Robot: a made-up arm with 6 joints.
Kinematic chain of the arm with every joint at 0, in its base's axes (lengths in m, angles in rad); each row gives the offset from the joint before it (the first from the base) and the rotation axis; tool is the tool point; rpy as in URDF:
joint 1: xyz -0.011 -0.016 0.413 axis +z
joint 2: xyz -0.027 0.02 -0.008 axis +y
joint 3: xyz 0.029 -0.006 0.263 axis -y
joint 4: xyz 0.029 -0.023 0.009 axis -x
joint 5: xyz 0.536 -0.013 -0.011 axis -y
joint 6: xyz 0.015 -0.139 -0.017 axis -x
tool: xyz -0.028 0.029 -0.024 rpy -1.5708 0 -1.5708
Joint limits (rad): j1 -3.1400..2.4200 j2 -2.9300..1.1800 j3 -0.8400..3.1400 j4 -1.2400..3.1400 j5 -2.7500..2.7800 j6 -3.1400..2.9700
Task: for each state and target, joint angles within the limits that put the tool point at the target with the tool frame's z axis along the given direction. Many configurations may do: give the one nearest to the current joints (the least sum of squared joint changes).
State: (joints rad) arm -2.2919 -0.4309 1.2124 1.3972 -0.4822 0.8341
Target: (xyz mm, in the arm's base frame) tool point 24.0 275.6 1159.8 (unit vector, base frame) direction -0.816 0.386 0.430
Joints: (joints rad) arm -1.5879 -0.3861 1.2435 1.9691 -1.1027 1.0216
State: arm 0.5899 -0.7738 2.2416 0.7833 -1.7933 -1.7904
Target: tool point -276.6 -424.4 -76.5 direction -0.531 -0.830 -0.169
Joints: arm 0.7148 -1.4370 2.8387 0.3414 -0.9848 -1.8339
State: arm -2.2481 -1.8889 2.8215 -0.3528 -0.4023 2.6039
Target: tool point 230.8 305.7 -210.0 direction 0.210 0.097 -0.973
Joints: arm -2.7327 -1.9419 2.6536 0.0473 -0.1167 2.5952
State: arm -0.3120 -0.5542 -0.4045 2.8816 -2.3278 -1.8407
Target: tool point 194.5 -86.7 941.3 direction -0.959 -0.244 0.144
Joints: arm -0.5785 -1.0827 -0.5926 2.1163 -2.1211 -1.7345
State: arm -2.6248 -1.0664 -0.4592 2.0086 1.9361 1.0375
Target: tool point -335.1 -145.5 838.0 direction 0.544 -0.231 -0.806
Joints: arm -3.1400 -0.9626 -0.5914 2.7451 2.4971 0.5508
